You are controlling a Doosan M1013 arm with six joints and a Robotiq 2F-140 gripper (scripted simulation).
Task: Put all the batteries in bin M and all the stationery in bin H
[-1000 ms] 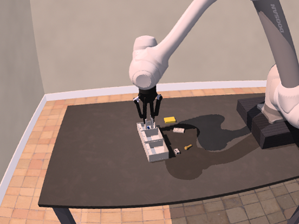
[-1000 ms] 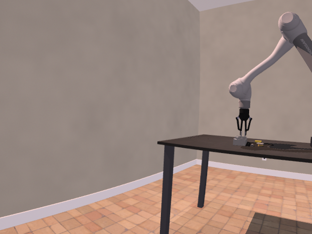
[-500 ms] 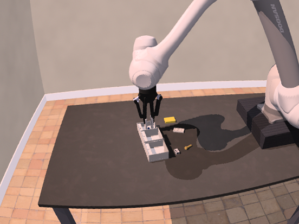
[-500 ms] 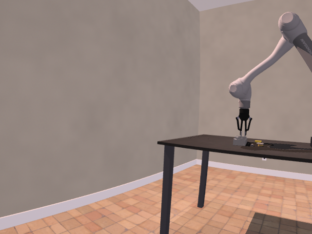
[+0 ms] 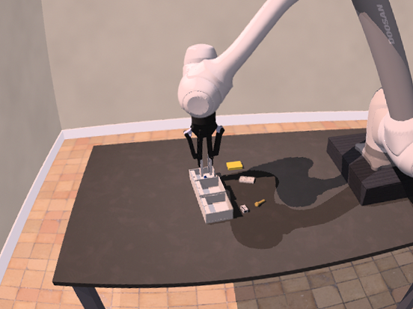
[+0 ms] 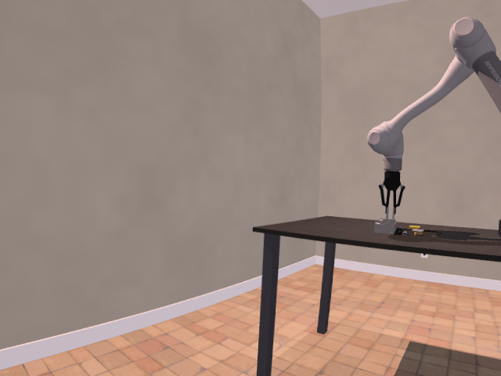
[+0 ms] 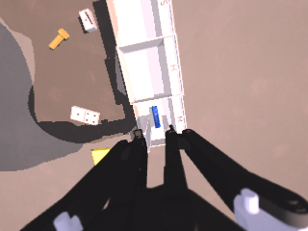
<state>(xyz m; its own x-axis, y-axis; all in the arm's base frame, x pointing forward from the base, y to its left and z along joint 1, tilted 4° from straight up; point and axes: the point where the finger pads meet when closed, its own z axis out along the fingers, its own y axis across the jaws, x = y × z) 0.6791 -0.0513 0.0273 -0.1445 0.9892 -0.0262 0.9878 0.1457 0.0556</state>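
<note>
Right now the small blue thing is 50 mm below my hand. Round my hand: small white block (140 mm behind, 10 mm to the left, 60 mm below); three joined white bins (80 mm to the left, 40 mm below); yellow block (110 mm behind, 80 mm to the right, 60 mm below).
</note>
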